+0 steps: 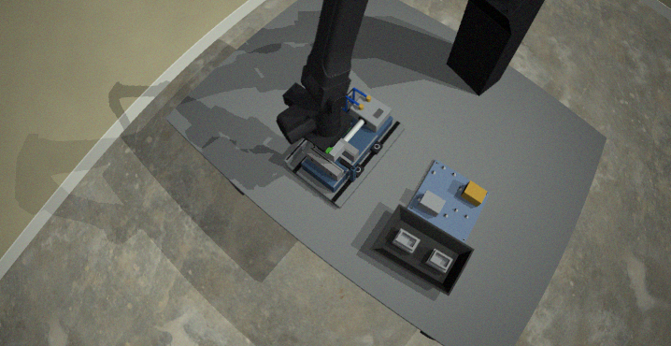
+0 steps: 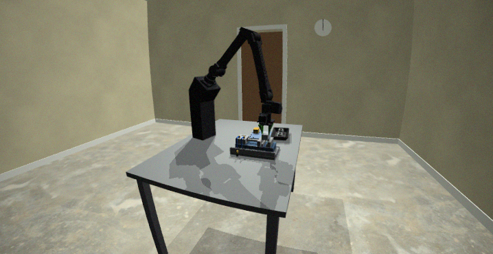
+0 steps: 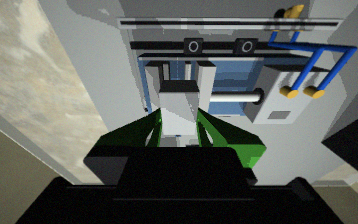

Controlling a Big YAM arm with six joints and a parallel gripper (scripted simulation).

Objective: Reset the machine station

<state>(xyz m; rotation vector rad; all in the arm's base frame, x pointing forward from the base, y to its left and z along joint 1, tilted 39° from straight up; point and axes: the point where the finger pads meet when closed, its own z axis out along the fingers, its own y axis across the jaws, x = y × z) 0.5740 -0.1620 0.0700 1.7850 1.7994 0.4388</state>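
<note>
Now: hand 60 mm above the moving jaw, 40 mm past it and 10 mm to the right of it. Also, from my hand: blue infeed plate 330 mm to the left, 130 mm below, 100 mm behind; fixed jaw 60 mm below, 30 mm ahead; white rod 90 mm behind, 60 mm below, 10 mm to the left.
</note>
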